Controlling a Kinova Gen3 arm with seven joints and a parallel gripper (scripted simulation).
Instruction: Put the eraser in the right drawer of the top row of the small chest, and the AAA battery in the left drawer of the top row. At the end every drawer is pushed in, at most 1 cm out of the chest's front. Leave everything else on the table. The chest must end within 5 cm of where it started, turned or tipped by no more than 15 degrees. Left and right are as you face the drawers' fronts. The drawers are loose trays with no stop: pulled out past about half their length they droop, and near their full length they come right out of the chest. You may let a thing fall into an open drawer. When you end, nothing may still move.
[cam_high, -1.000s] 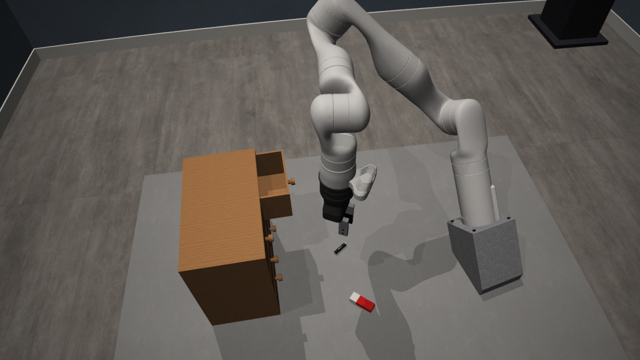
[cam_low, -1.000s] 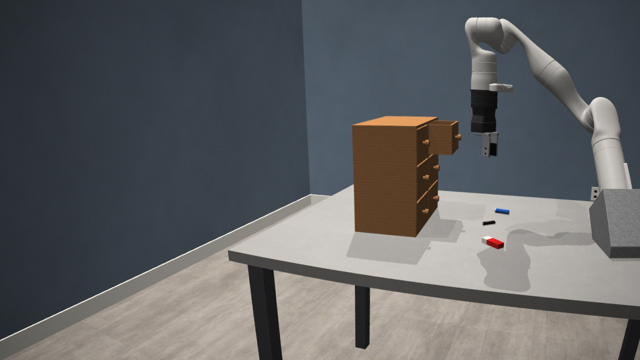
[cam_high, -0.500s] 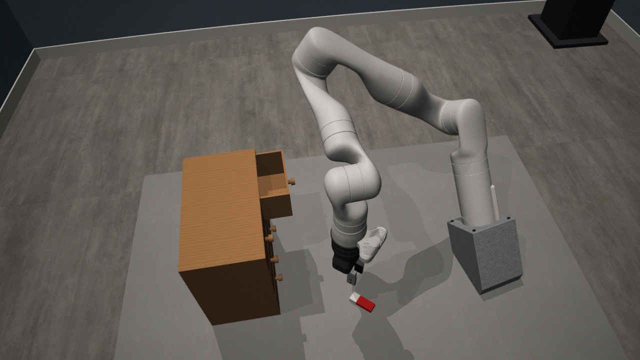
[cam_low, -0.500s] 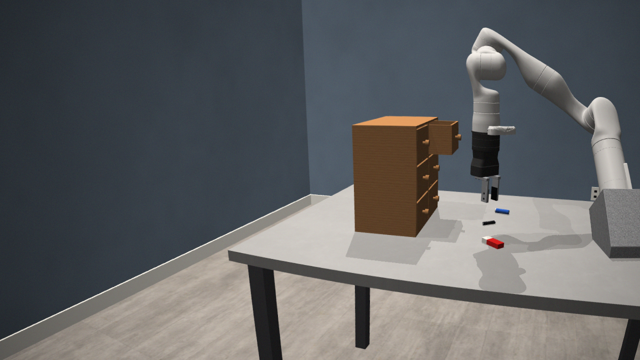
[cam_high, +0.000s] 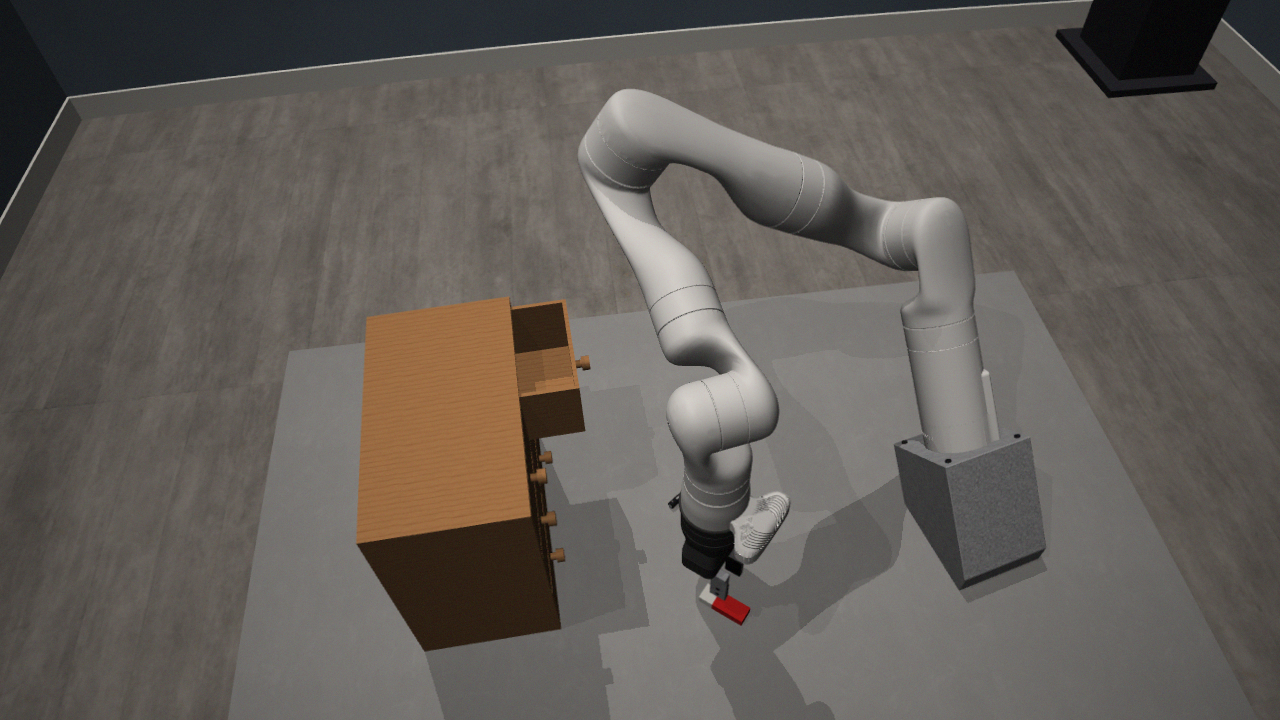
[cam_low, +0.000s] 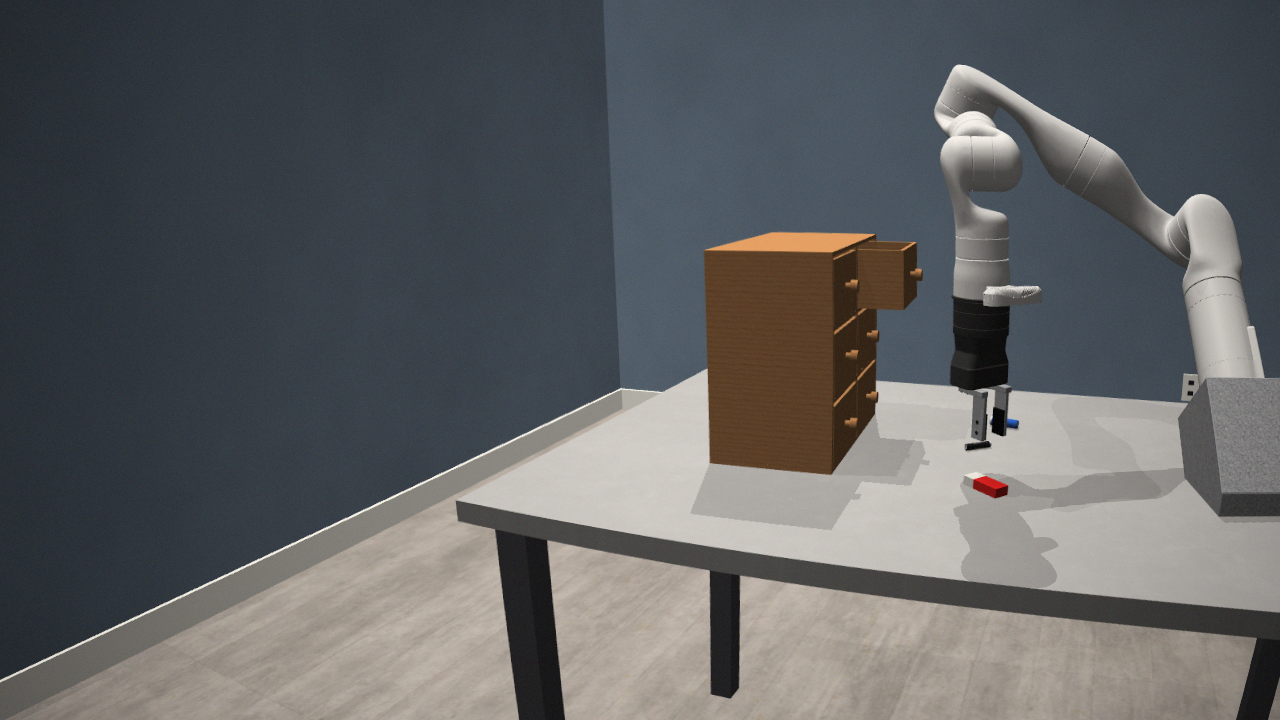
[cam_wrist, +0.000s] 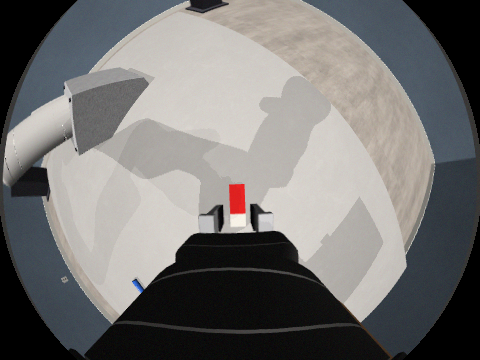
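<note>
Now: the white eraser 80 mm below my hand. From my hand the other things lie so: thicker blue battery (300 mm to the right, 80 mm below); thin black battery (170 mm to the right, 90 mm below, 30 mm ahead).
</note>
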